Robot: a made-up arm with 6 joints. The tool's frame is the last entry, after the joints.
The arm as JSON. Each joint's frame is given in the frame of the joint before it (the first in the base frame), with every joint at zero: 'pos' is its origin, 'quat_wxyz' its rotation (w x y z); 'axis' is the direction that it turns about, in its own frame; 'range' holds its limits. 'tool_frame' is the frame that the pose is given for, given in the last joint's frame.
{
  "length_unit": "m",
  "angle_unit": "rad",
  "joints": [
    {
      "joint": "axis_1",
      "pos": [
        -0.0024,
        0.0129,
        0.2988
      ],
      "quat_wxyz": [
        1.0,
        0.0,
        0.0,
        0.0
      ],
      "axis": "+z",
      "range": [
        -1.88,
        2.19
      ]
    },
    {
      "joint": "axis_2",
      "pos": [
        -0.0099,
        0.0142,
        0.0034
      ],
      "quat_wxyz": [
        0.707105,
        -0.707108,
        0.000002,
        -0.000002
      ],
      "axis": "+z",
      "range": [
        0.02,
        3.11
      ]
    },
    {
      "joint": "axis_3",
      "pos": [
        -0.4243,
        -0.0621,
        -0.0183
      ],
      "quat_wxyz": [
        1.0,
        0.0,
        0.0,
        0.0
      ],
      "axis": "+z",
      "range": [
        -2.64,
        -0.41
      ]
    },
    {
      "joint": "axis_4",
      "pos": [
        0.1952,
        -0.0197,
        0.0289
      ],
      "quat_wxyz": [
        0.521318,
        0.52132,
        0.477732,
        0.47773
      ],
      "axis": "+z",
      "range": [
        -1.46,
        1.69
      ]
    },
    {
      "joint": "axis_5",
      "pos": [
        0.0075,
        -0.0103,
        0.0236
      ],
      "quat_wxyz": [
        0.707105,
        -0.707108,
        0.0,
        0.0
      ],
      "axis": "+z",
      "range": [
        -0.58,
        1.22
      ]
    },
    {
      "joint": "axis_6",
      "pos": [
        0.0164,
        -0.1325,
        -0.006
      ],
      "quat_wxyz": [
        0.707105,
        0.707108,
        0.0,
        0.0
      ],
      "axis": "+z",
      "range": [
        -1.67,
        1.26
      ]
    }
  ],
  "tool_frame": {
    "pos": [
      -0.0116,
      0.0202,
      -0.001
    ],
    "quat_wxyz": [
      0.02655,
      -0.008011,
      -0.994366,
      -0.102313
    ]
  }
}
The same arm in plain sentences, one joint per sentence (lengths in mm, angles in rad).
The arm has six revolute joints in a row. What follows holds with every joint at zero, and every direction is one of the base frame's.
Joint 1 sits 2.4 mm along -x and 12.9 mm along +y and 298.8 mm along +z from the base frame's origin and rotates about +z, from -1.88 to 2.19 rad.
Joint 2 sits 9.9 mm along -x and 14.2 mm along +y and 3.4 mm along +z from joint 1 and rotates about +y, from 0.02 to 3.11 rad.
Joint 3 sits 424.3 mm along -x and 18.3 mm along -y and 62.1 mm along +z from joint 2 and rotates about +y, from -2.64 to -0.41 rad.
Joint 4 sits 195.2 mm along +x and 28.9 mm along +y and 19.7 mm along +z from joint 3 and rotates about the direction (0.9962, 0, 0.0871), from -1.46 to 1.69 rad.
Joint 5 sits 24.2 mm along +x and 10.3 mm along -y and 5.4 mm along -z from joint 4 and rotates about +y, from -0.58 to 1.22 rad.
Joint 6 sits 133.4 mm along +x and 6 mm along -y and 4.8 mm along -z from joint 5 and rotates about the direction (0.9962, 0, 0.0871), from -1.67 to 1.26 rad.
The tool frame, which is the frame that the pose is given for, sits 2 mm along -x and 20.2 mm along +y and 11.5 mm along +z from joint 6; its axes are the base frame's turned by roll -3.0366, pitch -1.5364 and yaw 2.831 rad (as in URDF: about the fixed x, then y, then z).

